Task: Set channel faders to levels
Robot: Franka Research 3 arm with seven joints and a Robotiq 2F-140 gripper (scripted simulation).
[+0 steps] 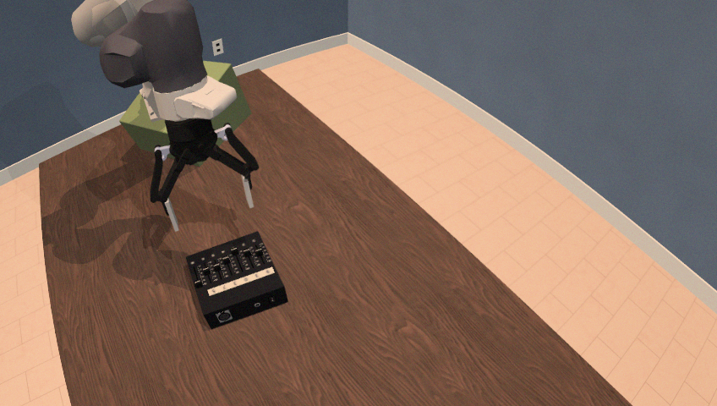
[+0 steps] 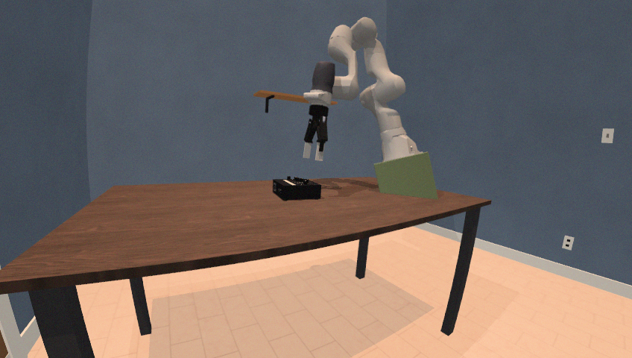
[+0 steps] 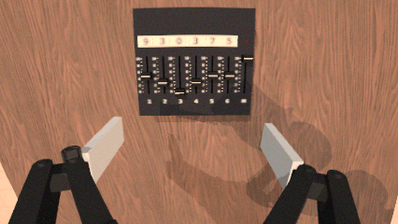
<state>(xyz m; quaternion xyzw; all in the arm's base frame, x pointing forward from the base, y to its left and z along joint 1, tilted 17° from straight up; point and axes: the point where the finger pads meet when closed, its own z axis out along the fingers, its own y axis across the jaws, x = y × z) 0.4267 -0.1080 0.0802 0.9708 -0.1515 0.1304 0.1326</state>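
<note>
My hand is 9 cm above the channel 1 cap, 7 cm short of it and 5 cm to the right of it. Round my hand: channel 5 cap 9 cm below, 4 cm to the right, 4 cm ahead; then channel 3 cap 9 cm below, 3 cm ahead, 1 cm to the left; then channel 4 cap 9 cm below, 4 cm ahead, 1 cm to the right.
</note>
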